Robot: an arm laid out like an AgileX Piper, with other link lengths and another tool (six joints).
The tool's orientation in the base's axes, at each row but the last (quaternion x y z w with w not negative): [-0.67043, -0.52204, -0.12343, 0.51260]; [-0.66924, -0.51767, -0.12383, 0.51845]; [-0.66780, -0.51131, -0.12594, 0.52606]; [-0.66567, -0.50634, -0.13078, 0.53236]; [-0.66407, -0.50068, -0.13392, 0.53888]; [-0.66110, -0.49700, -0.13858, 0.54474]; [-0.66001, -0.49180, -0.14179, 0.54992]
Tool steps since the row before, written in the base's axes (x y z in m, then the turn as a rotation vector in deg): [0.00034, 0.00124, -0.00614, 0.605, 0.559, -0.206]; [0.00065, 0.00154, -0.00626, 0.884, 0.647, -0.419]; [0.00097, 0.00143, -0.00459, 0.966, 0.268, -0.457]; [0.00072, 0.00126, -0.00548, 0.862, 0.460, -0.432]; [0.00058, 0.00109, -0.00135, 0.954, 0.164, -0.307]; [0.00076, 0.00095, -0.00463, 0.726, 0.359, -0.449]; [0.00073, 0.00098, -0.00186, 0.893, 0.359, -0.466]
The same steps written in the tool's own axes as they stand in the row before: [-0.00345, 0.00380, 0.00361, 0.433, 0.655, 0.324]; [-0.00325, 0.00419, 0.00373, 0.454, 1.011, 0.385]; [-0.00202, 0.00353, 0.00273, 0.255, 1.070, 0.055]; [-0.00291, 0.00384, 0.00298, 0.328, 0.987, 0.245]; [-0.00013, 0.00134, 0.00123, 0.307, 0.964, -0.088]; [-0.00252, 0.00339, 0.00225, 0.196, 0.880, 0.213]; [-0.00052, 0.00177, 0.00125, 0.263, 1.024, 0.160]
